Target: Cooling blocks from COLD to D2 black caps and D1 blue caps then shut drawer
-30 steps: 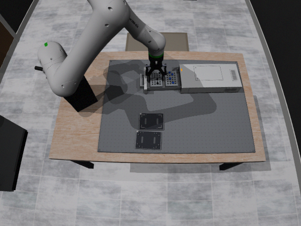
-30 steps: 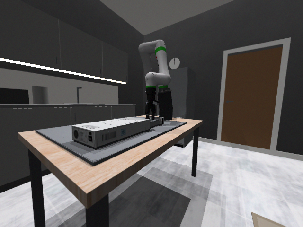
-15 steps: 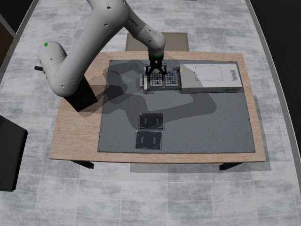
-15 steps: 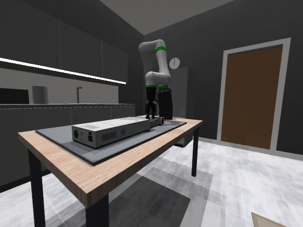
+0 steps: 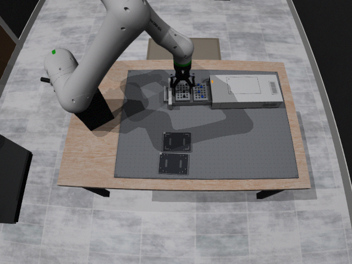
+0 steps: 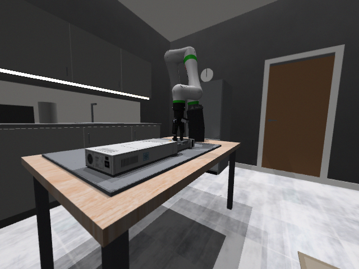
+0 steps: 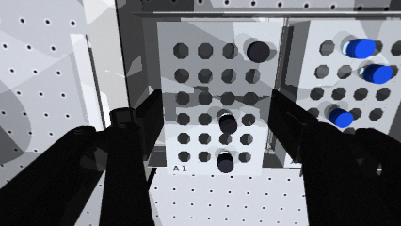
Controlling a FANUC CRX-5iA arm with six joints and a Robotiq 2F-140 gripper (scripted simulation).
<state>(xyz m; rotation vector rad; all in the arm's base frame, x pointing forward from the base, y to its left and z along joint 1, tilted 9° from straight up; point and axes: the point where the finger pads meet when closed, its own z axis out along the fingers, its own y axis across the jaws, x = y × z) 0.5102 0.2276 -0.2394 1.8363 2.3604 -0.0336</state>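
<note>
My gripper is now 3 cm short of the drawer, 1 cm to the right of it and 4 cm above it. From my hand the other things lie so: cooling block 3 cm below; cooler COLD 21 cm ahead, 5 cm to the left, 3 cm below; black-capped tube 1 cm ahead, 1 cm to the right, 2 cm below.
</note>
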